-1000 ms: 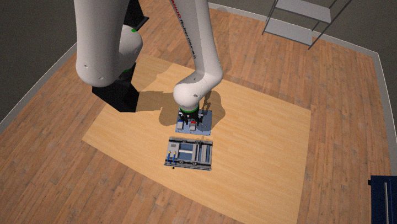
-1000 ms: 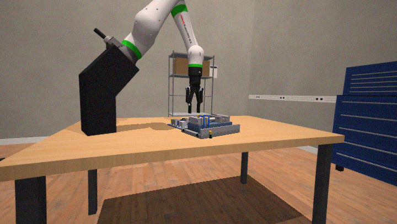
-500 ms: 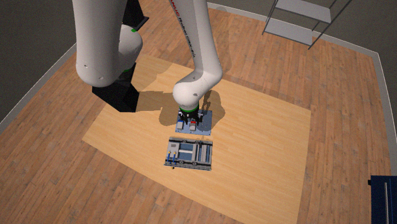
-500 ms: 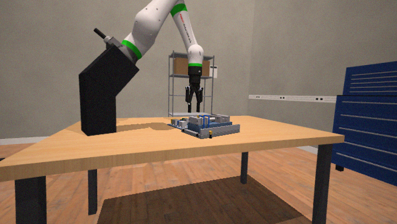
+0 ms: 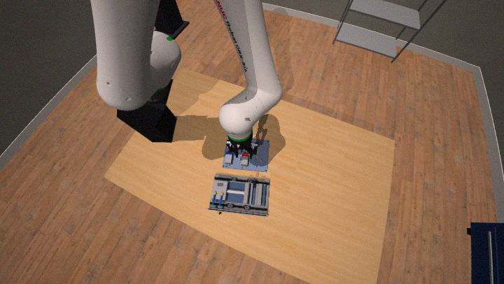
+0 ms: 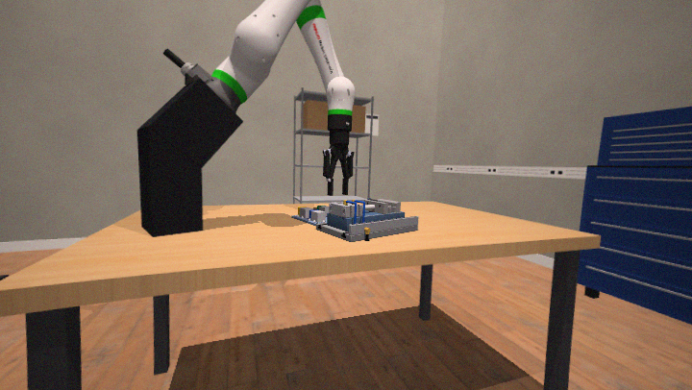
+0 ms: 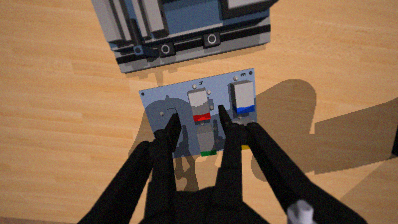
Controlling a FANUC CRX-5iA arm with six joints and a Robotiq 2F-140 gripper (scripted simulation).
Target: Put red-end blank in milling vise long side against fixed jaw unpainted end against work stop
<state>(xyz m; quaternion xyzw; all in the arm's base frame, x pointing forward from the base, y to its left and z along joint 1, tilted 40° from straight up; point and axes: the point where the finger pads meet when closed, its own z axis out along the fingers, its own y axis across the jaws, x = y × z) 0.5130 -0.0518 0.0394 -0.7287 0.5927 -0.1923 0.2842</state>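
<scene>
Right now the red-ended blank is 10 cm below my hand. Round my hand: blue-ended blank 9 cm behind, 2 cm to the right, 10 cm below; then blue-grey plate 1 cm behind, 4 cm to the left, 13 cm below; then green-ended blank 3 cm behind, 9 cm to the left, 10 cm below.
</scene>
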